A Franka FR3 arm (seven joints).
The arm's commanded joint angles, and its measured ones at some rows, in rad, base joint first. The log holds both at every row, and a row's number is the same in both.
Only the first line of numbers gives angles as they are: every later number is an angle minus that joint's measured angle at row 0.
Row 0, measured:
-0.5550 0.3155 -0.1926 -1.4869 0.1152 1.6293 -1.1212
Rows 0 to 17, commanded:
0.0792 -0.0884 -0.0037 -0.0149 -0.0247 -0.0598 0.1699
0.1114 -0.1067 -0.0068 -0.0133 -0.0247 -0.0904 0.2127
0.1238 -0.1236 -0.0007 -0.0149 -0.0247 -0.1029 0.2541
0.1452 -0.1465 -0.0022 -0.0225 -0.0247 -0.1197 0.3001
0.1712 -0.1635 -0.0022 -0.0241 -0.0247 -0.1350 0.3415
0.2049 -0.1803 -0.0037 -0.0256 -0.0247 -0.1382 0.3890
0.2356 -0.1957 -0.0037 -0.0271 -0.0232 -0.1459 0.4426
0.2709 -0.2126 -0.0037 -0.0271 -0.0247 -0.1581 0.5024
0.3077 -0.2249 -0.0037 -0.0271 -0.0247 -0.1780 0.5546
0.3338 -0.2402 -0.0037 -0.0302 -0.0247 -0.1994 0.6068
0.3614 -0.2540 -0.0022 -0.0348 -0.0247 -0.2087 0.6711
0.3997 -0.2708 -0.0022 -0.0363 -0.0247 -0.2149 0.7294
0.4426 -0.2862 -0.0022 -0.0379 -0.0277 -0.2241 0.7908
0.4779 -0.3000 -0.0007 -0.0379 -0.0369 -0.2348 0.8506
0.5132 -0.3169 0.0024 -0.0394 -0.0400 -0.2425 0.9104
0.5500 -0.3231 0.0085 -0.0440 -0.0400 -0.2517 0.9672
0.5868 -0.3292 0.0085 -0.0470 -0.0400 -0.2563 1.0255
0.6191 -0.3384 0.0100 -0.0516 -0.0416 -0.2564 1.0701
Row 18, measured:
0.5274 -0.2888 0.0123 -0.0053 -0.0196 -0.2458 0.9311
